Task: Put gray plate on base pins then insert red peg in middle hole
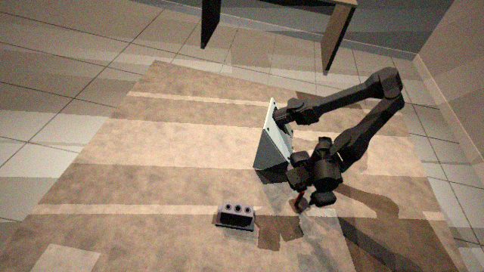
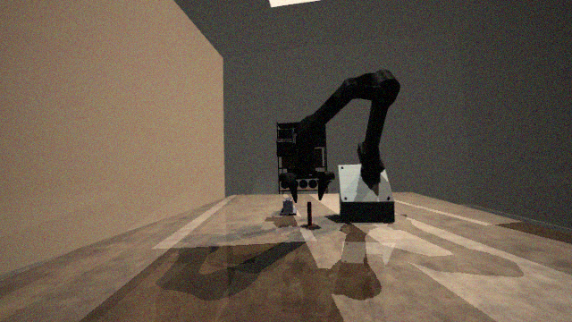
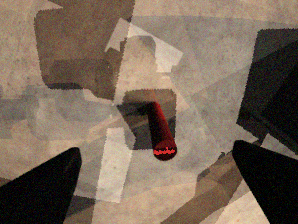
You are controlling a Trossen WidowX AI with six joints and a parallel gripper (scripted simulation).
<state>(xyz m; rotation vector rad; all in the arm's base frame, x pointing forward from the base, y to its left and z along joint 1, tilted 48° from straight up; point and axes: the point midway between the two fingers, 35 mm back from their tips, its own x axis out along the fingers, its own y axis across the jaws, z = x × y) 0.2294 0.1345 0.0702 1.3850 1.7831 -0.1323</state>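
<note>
Right now the red peg is 40 mm below my gripper tip. The rest, counted from my gripper tip: flat base: 110 mm ahead, 190 mm to the right, 70 mm below; then gray plate: 110 mm ahead, 190 mm to the right, 40 mm below.
</note>
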